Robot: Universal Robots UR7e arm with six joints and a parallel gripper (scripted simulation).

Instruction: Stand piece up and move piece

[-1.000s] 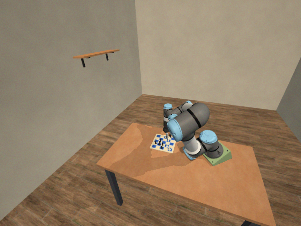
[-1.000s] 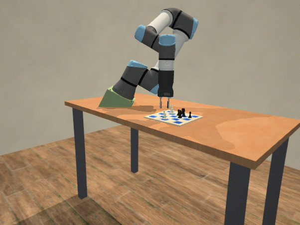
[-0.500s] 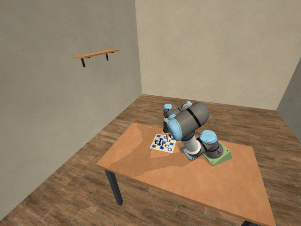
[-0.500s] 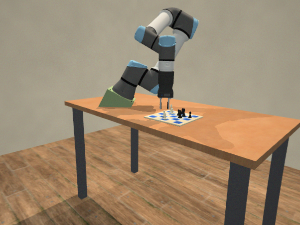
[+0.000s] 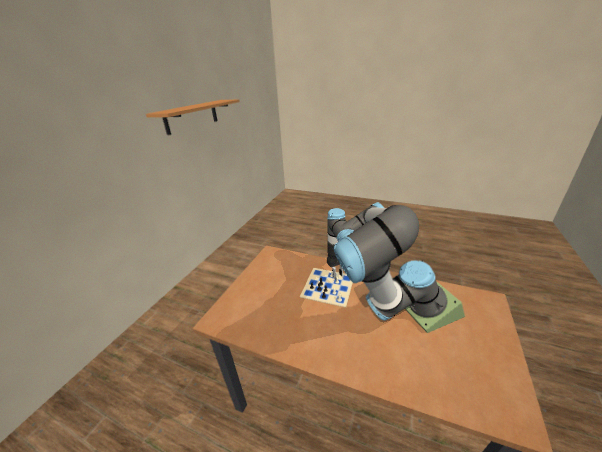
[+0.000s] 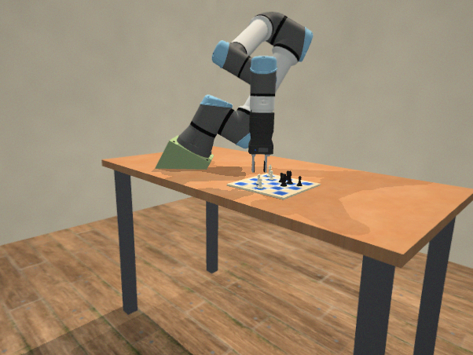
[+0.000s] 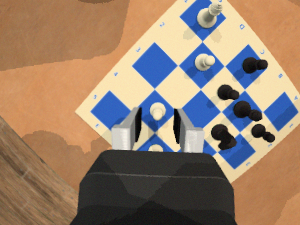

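The blue-and-cream chessboard is 6 cm below my hand, 4 cm to the left of it and 3 cm ahead of it.
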